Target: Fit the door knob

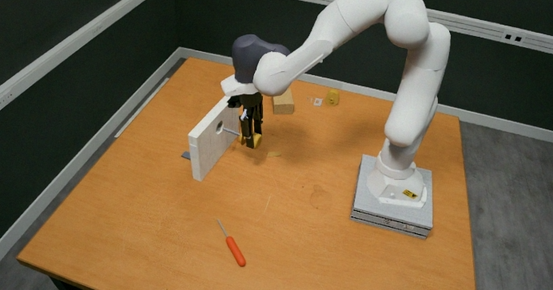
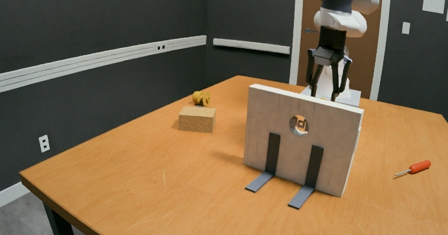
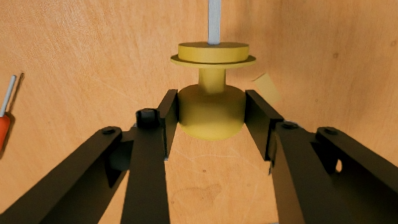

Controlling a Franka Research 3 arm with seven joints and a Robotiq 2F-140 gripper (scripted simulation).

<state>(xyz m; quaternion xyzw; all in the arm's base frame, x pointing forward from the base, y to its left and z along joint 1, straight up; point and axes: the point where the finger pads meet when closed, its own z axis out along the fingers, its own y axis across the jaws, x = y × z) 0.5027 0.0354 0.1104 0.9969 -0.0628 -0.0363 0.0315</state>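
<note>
The white wood panel lies 160 mm ahead of my hand, 20 mm to the right of it and 50 mm below it. Also, from my hand: cork block: 10 mm ahead, 430 mm to the right, 150 mm below; orange-handled screwdriver: 40 mm behind, 340 mm to the left, 170 mm below.
</note>
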